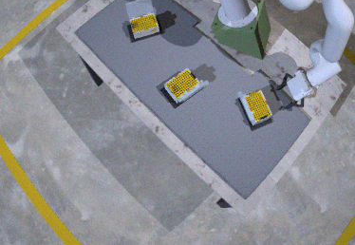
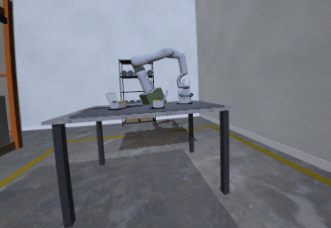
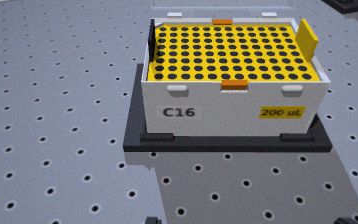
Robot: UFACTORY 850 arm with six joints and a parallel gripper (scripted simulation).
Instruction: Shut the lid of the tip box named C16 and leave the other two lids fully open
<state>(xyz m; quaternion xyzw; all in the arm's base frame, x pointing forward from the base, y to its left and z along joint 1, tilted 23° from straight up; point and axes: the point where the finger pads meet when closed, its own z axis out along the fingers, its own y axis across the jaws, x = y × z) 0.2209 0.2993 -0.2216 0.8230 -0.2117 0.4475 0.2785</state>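
Now: the clear lid 160 mm ahead of my hand, 120 mm to the right of it and 70 mm above it. Round my hand: tip box (120 mm ahead, 90 mm to the right, 30 mm above).
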